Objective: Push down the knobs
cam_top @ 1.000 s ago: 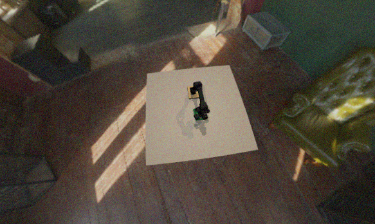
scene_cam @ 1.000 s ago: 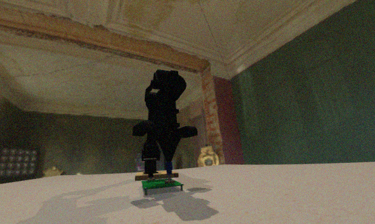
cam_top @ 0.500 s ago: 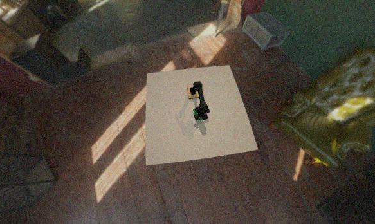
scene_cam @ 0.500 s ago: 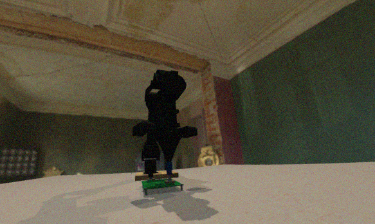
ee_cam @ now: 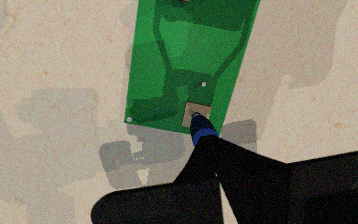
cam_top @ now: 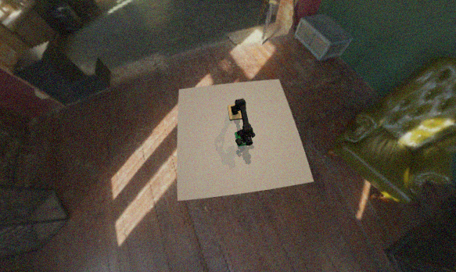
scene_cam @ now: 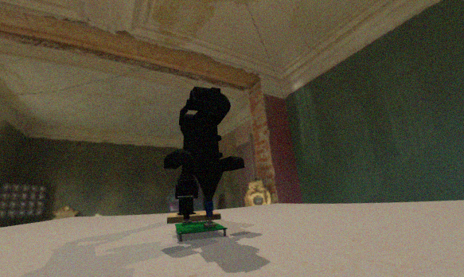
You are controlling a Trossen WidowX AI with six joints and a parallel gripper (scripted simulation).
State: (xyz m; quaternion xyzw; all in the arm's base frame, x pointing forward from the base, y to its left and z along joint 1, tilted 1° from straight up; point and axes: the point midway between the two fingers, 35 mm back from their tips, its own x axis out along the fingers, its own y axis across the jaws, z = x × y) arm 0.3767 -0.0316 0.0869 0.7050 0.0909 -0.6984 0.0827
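Now: gripper tip 10 mm above the blue knob. Round my gripper tip: black knob (110 mm behind, 30 mm to the right, 30 mm below); then potentiometer (30 mm below).
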